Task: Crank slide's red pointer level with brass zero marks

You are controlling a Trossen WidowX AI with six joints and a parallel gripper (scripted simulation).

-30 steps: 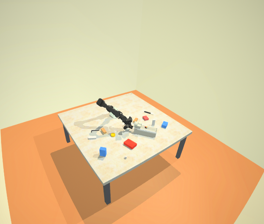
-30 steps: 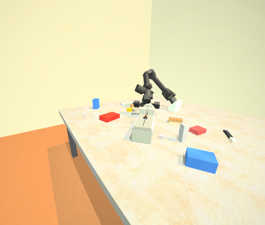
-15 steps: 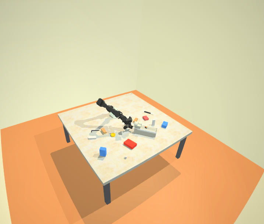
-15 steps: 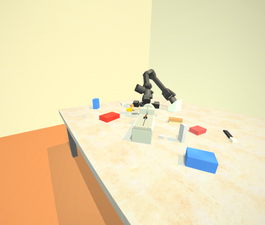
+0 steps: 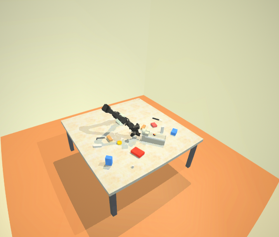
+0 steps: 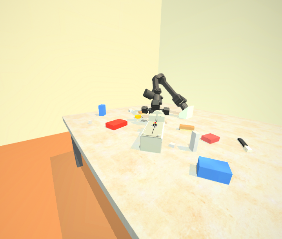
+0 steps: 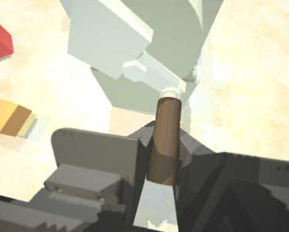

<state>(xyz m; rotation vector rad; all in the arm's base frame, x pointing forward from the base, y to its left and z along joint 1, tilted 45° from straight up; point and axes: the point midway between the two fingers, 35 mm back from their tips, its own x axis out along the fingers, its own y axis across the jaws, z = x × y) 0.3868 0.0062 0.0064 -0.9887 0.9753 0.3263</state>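
Now: the red pointer 11 cm ahead of my gripper tip, 11 cm to the left of it and 4 cm above it. Round my gripper tip: brown crank handle 1 cm behind, 1 cm to the right, 3 cm above; crank 1 cm behind, 1 cm to the left, 4 cm above; yellow disc 5 cm behind, 24 cm to the right, 3 cm below.
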